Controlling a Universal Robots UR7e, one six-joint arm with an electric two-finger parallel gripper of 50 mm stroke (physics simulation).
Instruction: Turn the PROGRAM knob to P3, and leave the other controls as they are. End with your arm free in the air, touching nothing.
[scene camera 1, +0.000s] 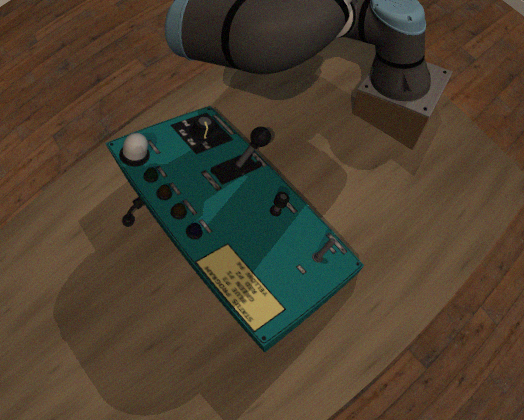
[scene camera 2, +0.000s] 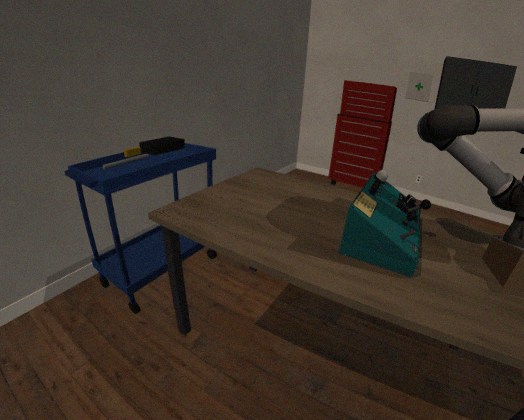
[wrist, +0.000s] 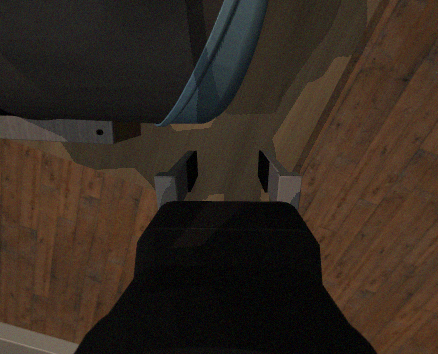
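Where they show: gripper, fingertip midpoint: (wrist: 227, 163); arm's base, link origin: (scene camera 1: 400, 80).
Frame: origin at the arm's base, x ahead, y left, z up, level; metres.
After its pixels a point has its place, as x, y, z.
Note:
A teal sloped control panel (scene camera 1: 235, 220) {0.518, 0.063, 0.003} (scene camera 2: 375, 242) {0.507, 0.276, -0.040} stands on the table. Its PROGRAM knob (scene camera 1: 204, 121) {0.444, -0.159, 0.000}, grey with a yellow pointer line, sits on a black plate (scene camera 1: 220, 137) {0.429, -0.127, -0.040} near one end in scene camera 1. The pointer line runs toward the P1 label (scene camera 1: 206, 145) {0.468, -0.118, -0.022}; the P3 label (scene camera 1: 183, 132) {0.491, -0.172, -0.013} lies off to its side. The knob cannot be made out in scene camera 2. My gripper (wrist: 227, 163) {0.000, -0.258, 0.107} is open and empty in the wrist view, in the air above the table and away from the panel. It does not show in either scene view.
The panel also carries a black-balled lever (scene camera 1: 260, 136) {0.390, -0.035, 0.041}, a small black joystick (scene camera 1: 280, 201) {0.433, 0.085, 0.014}, a grey toggle (scene camera 1: 324, 249) {0.420, 0.201, -0.007}, a white dome (scene camera 1: 135, 146) {0.599, -0.144, 0.080}, several dark round lamps and a yellow legend plate (scene camera 1: 241, 287) {0.584, 0.178, 0.037}. A side crank (scene camera 1: 128, 219) {0.693, -0.126, -0.115} sticks out. The robot base block (scene camera 1: 395, 112) {0.069, 0.052, -0.026} stands behind.

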